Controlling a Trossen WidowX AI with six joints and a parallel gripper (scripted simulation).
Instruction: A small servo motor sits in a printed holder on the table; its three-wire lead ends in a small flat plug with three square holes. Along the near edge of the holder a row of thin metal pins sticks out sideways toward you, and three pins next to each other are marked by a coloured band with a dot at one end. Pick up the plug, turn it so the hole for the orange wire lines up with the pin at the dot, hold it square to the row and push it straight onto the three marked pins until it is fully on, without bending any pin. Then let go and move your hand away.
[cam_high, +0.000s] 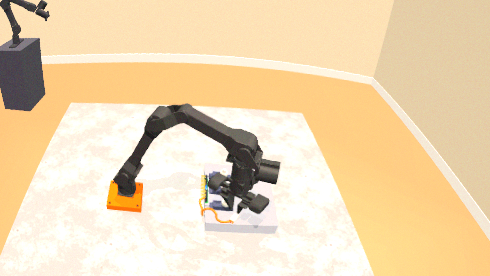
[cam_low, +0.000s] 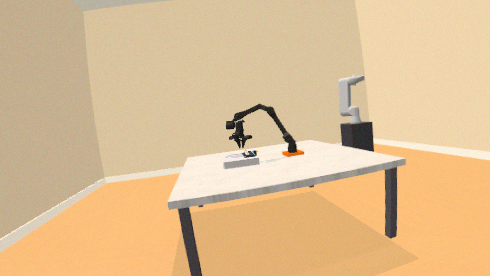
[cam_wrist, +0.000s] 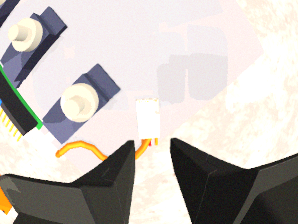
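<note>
Now: gripper tip 11 cm to the right of the blue band, 9 cm past it and 2 cm above it. The rest, counted from my gripper tip: servo (13 cm to the left, 4 cm below, 4 cm behind); then printed holder (13 cm to the left, 6 cm below, 6 cm ahead).
</note>
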